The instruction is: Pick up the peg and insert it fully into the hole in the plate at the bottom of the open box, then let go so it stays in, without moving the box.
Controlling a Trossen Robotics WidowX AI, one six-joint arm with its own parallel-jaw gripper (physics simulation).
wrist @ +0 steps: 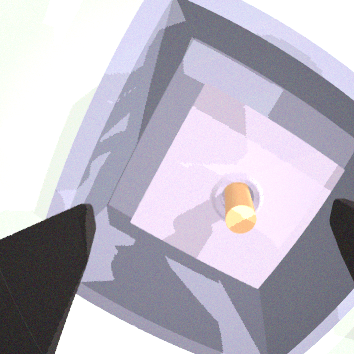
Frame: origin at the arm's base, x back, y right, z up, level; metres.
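Where they show: gripper, between the fingertips: [217, 215].
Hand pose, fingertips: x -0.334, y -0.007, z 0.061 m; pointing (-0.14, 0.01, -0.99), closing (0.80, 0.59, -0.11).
Things, the pixels of their centre, and the offset from my fingertips. "*": a spot on its surface instead.
- orange peg, middle of its body: [236, 190] dx +0.016, dy -0.005, dz -0.067 m
- ringed hole, a spot on its surface: [217, 196] * dx +0.007, dy -0.011, dz -0.055 m
- pale pink plate, middle of its body: [235, 184] dx +0.016, dy -0.005, dz -0.080 m
- open box, middle of its body: [236, 192] dx +0.016, dy -0.005, dz -0.066 m
- lighter lavender rim, a spot on its surface: [120, 50] * dx -0.065, dy +0.026, dz -0.017 m
An orange peg [240, 207] stands in the ringed hole [217, 196] of the pale pink plate [170, 185] at the bottom of the open box [150, 270]. Its upper part sticks up out of the hole, with its lighter round top toward the camera. How deep its lower end sits is hidden. My gripper [217, 215] is wide open, its two black fingers at the left and right sides of the view, with nothing between them. The fingers are apart from the peg and appear nearer to the camera than it.
The box's grey-blue walls surround the plate on all sides, with a lighter lavender rim [120, 50] outside. The left finger overlaps the box's lower left wall in the view, and the right finger overlaps the right wall. A pale surface shows beyond the box.
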